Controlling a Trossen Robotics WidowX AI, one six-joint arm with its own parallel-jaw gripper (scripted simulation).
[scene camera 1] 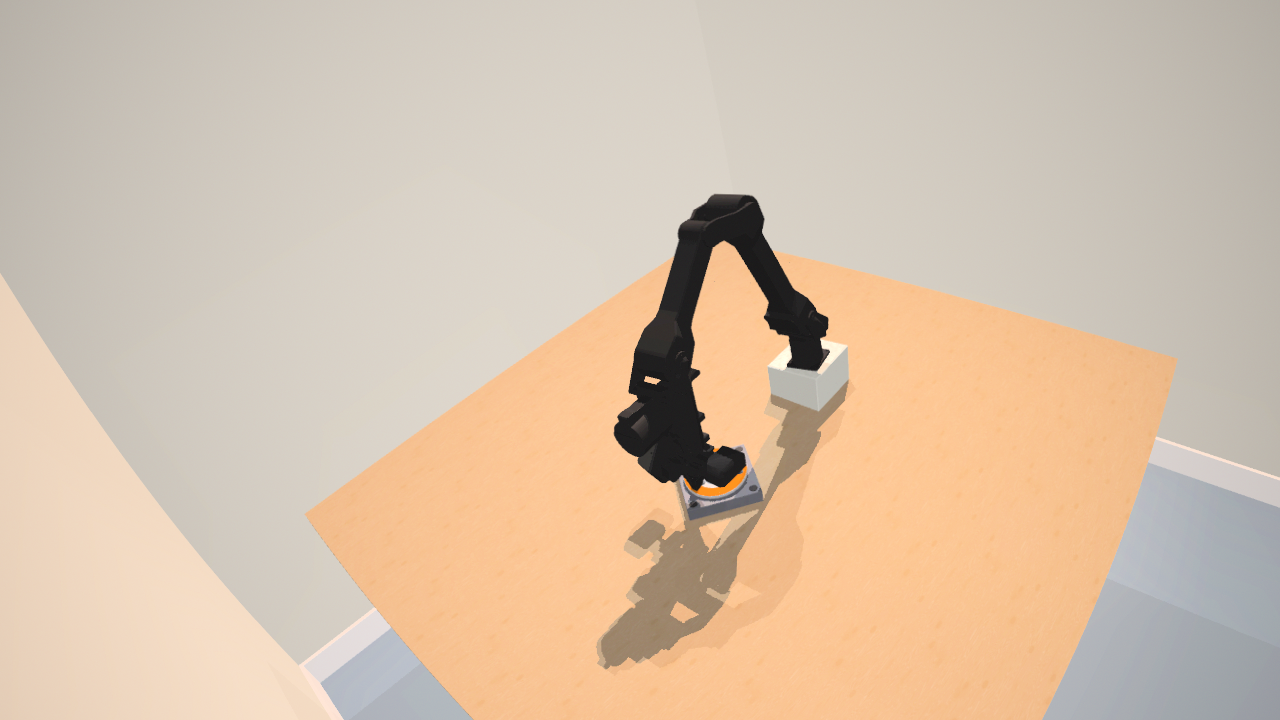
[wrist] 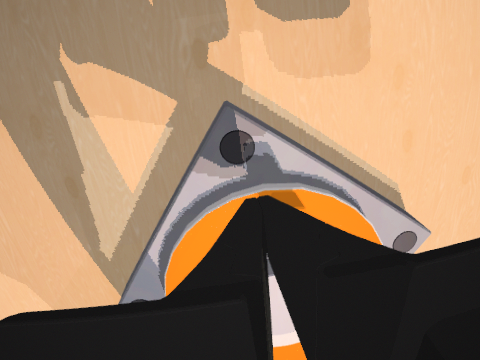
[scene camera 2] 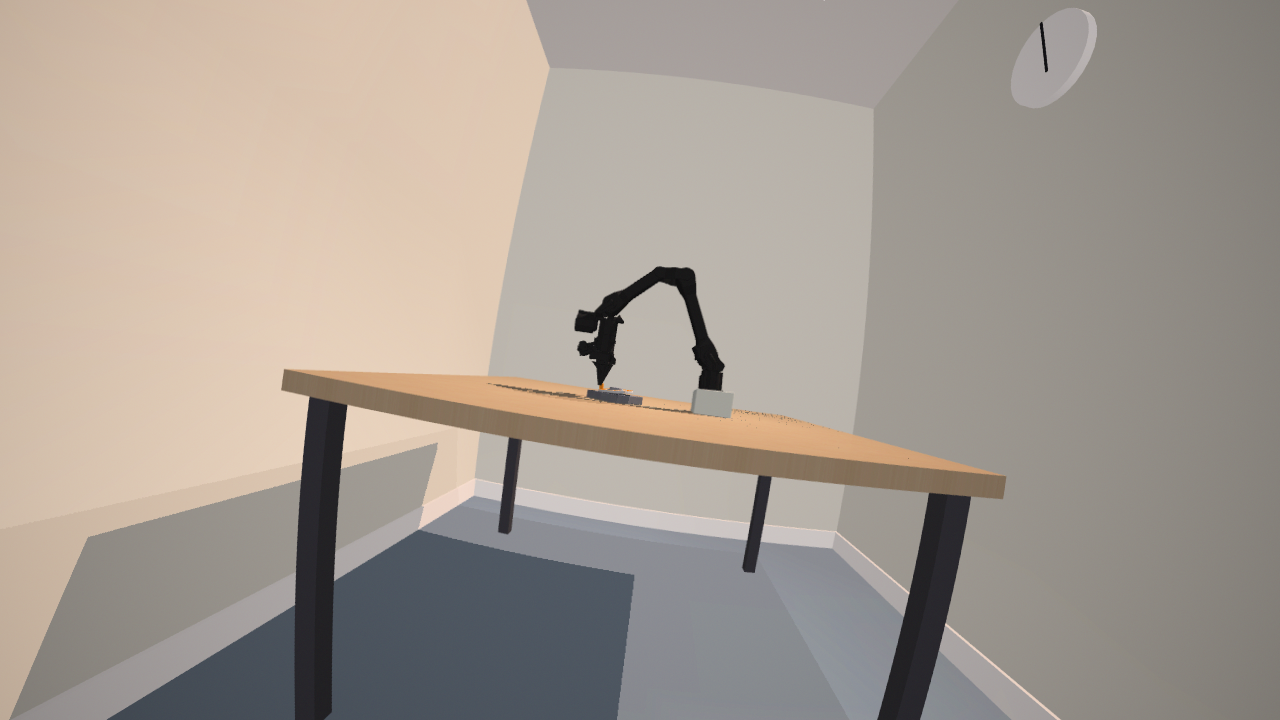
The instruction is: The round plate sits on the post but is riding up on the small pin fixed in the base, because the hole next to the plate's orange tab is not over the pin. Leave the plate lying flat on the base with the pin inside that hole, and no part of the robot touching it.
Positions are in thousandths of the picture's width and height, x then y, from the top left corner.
Labels:
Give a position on a grey square base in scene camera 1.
At 586, 684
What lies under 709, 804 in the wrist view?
My gripper.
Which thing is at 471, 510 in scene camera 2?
My gripper.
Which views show my gripper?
Scene camera 1, the wrist view and scene camera 2: all of them.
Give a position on a grey square base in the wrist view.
497, 424

